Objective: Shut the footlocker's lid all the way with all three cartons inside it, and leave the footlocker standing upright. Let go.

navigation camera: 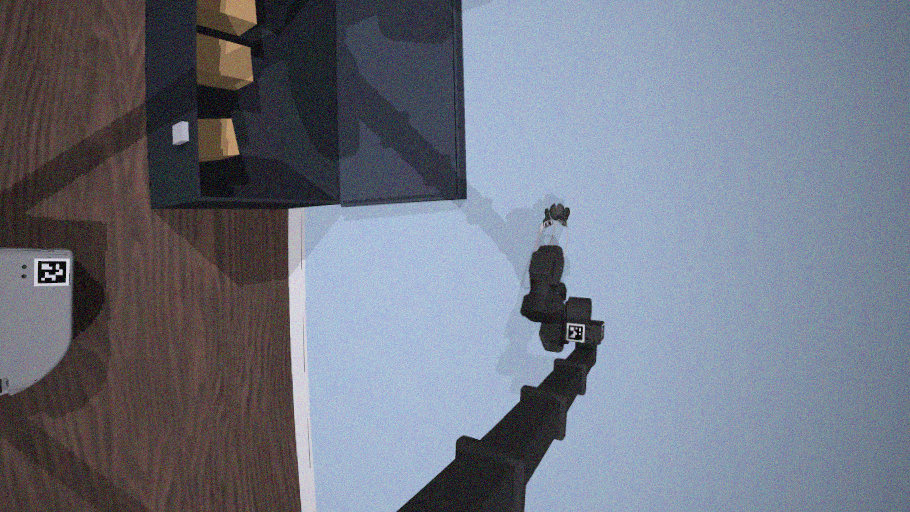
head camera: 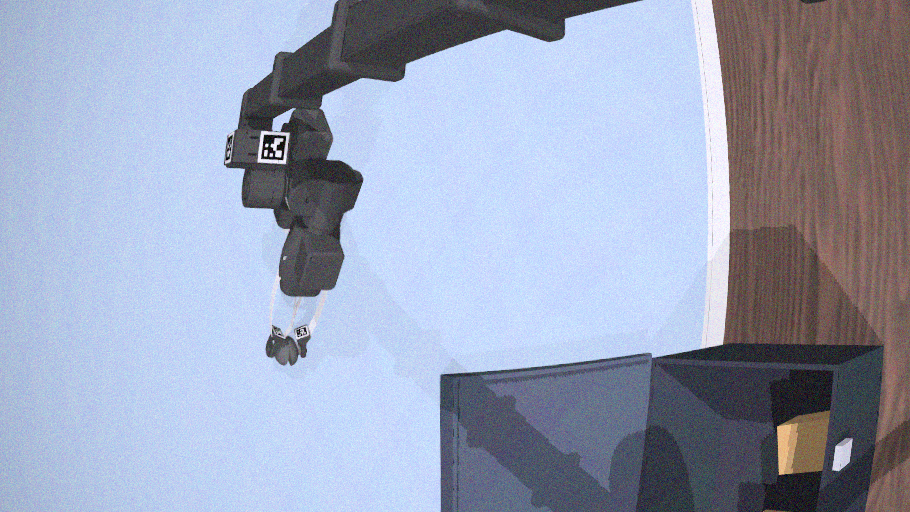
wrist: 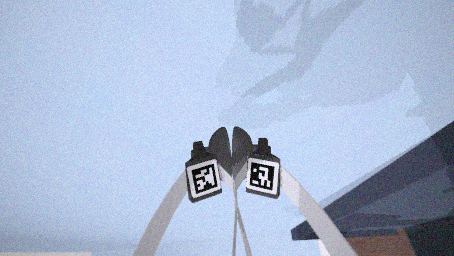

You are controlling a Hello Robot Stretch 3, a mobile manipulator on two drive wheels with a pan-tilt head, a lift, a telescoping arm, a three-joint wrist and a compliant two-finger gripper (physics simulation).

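Observation:
The dark footlocker (head camera: 855, 407) (navigation camera: 171, 171) stands upright with its lid (head camera: 547, 433) (navigation camera: 400, 127) (wrist: 380, 185) wide open. Inside, behind the front wall, are three tan cartons (navigation camera: 225, 15) (navigation camera: 222, 63) (navigation camera: 216, 140), apart from each other; one carton (head camera: 803, 445) shows clearly in the head view. A white block (head camera: 841, 454) (navigation camera: 180, 132) sits on the front wall. My gripper (head camera: 286, 350) (navigation camera: 557, 213) (wrist: 230, 145) is shut with its fingertips together and holds nothing. It hangs off to the side of the lid, beyond its free edge, touching neither lid nor cartons.
The brown wood floor (head camera: 808, 127) (navigation camera: 190, 356) meets a white strip (head camera: 715, 191) (navigation camera: 297, 318) along the pale blue wall (head camera: 540, 222) (navigation camera: 731, 254). My arm (head camera: 420, 38) (navigation camera: 490, 458) reaches out across the wall area. My grey base (navigation camera: 31, 324) is at the left of the navigation view. Arm shadows fall across the lid.

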